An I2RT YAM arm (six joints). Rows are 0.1 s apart.
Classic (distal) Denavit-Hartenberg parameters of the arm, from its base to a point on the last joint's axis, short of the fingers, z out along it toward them. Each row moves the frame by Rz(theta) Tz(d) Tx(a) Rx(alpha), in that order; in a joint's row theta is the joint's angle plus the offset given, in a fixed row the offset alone. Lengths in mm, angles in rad.
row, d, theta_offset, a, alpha
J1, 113.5, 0, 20, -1.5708
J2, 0, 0, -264, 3.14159
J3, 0, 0.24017, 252.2, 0
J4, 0, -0.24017, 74, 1.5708
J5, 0, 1.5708, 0, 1.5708
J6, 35.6, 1.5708, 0, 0
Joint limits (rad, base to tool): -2.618..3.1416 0..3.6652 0..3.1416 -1.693..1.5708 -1.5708..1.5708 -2.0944..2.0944
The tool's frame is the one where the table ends.
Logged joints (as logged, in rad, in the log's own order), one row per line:
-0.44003, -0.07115, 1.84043, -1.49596, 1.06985, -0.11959
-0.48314, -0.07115, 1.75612, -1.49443, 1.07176, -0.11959
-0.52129, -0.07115, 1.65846, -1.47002, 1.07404, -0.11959
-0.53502, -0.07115, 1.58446, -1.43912, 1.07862, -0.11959
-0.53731, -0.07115, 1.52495, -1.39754, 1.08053, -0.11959
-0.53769, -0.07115, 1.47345, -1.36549, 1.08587, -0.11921
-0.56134, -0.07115, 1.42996, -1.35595, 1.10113, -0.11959
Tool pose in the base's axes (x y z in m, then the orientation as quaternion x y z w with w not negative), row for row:
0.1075, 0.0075, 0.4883, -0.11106, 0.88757, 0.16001, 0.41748
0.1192, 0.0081, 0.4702, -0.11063, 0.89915, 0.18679, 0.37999
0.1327, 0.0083, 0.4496, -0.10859, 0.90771, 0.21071, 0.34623
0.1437, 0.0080, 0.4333, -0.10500, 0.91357, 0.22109, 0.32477
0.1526, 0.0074, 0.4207, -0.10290, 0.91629, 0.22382, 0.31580
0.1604, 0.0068, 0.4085, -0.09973, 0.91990, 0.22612, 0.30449
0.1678, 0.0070, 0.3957, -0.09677, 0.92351, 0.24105, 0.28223
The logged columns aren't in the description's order. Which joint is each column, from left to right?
Columns, left to right: J5, J1, J3, J4, J2, J6.
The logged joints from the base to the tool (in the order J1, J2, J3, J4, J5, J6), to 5 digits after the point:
-0.07115, 1.06985, 1.84043, -1.49596, -0.44003, -0.11959
-0.07115, 1.07176, 1.75612, -1.49443, -0.48314, -0.11959
-0.07115, 1.07404, 1.65846, -1.47002, -0.52129, -0.11959
-0.07115, 1.07862, 1.58446, -1.43912, -0.53502, -0.11959
-0.07115, 1.08053, 1.52495, -1.39754, -0.53731, -0.11959
-0.07115, 1.08587, 1.47345, -1.36549, -0.53769, -0.11921
-0.07115, 1.10113, 1.42996, -1.35595, -0.56134, -0.11959

